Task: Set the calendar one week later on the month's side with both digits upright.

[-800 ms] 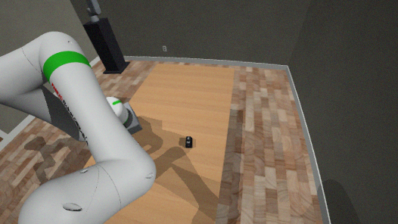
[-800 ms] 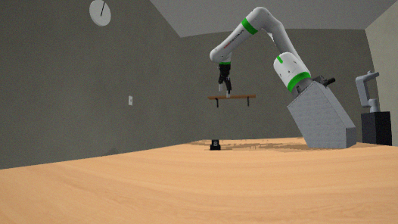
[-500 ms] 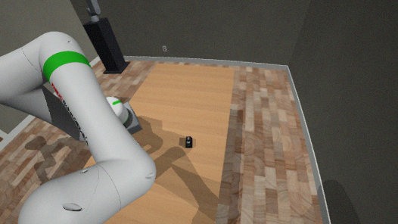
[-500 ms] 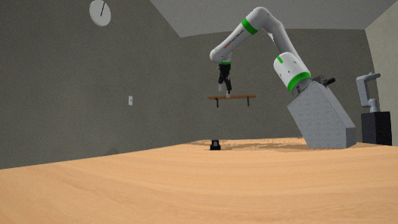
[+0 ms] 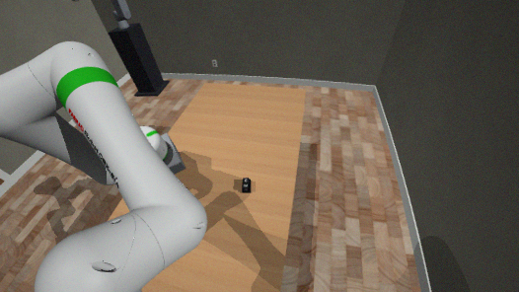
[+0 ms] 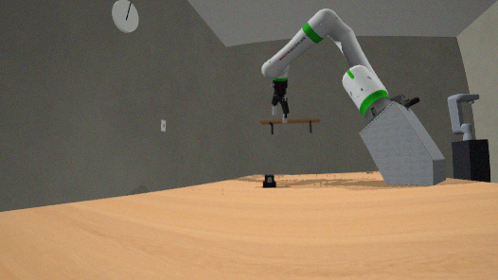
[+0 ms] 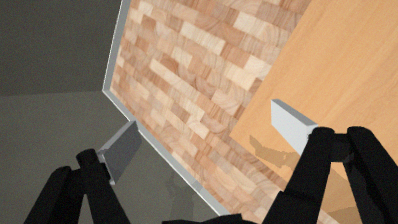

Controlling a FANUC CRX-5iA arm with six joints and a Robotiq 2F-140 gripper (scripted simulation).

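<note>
Now: the black calendar cube 1 cm ahead of my hand, 71 cm to the left of it and 36 cm below it. The rest, counted from my hand: black cube: 74 cm to the left, 36 cm below; black tray: 72 cm to the left, 37 cm below.
</note>
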